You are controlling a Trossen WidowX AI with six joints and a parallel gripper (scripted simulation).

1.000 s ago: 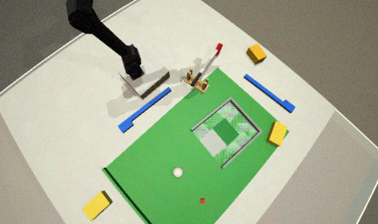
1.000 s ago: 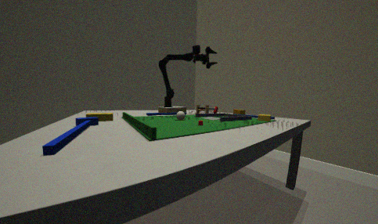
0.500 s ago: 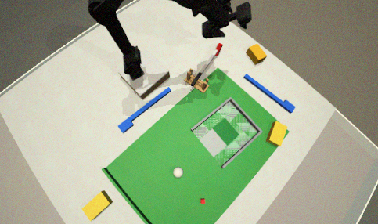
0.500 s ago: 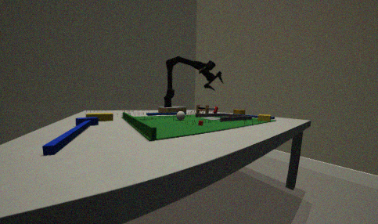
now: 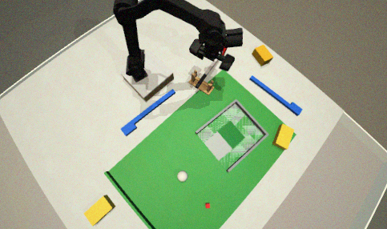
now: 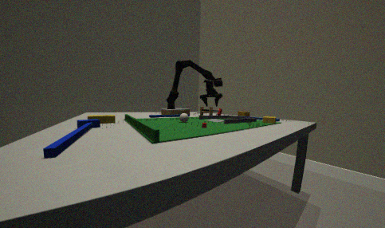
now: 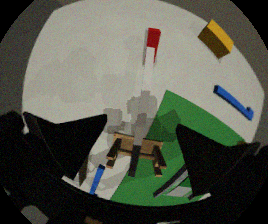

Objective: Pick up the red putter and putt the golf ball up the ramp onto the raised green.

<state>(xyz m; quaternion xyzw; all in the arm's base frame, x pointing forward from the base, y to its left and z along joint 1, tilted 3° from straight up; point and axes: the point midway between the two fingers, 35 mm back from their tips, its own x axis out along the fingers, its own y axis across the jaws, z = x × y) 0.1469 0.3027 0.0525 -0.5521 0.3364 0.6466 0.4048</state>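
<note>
The wooden putter stand lies 40 mm ahead of my gripper tip, 70 mm to the right of it and 50 mm below it. From my gripper tip the other things lie so: small red marker 500 mm ahead, 350 mm to the right, 70 mm below; green mat 330 mm ahead, 230 mm to the right, 80 mm below; white golf ball 350 mm ahead, 370 mm to the right, 60 mm below.
</note>
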